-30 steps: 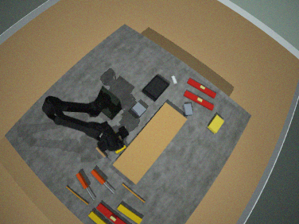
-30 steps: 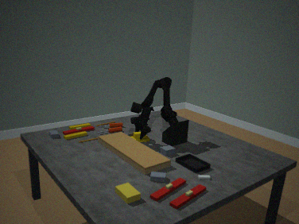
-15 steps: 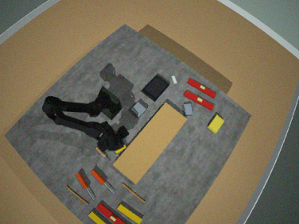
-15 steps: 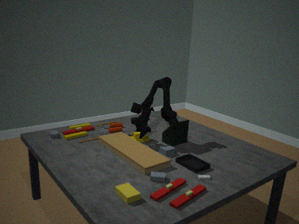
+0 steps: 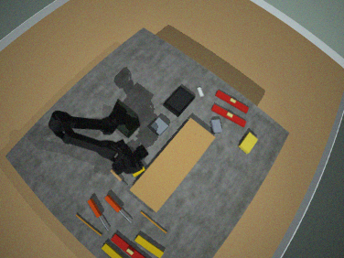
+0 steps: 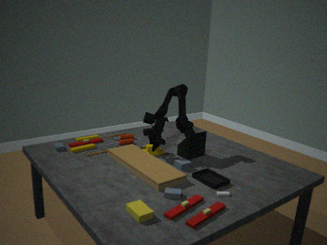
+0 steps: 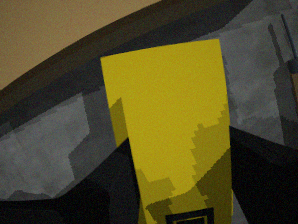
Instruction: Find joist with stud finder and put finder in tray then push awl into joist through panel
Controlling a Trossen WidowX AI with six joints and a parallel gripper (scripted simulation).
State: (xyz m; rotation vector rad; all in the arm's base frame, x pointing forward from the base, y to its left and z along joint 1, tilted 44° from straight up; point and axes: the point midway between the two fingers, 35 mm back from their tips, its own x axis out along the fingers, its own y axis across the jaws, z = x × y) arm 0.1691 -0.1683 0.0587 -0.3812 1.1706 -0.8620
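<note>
Right now my gripper tip is 20 mm past the awl, 100 mm to the left of it and 20 mm above it. The rest, counted from my gripper tip: black tray (10 mm ahead, 460 mm to the left, 10 mm below); small white piece (90 mm ahead, 600 mm to the left, 20 mm below); yellow stud finder (20 mm behind, 10 mm to the left, 20 mm above).
</note>
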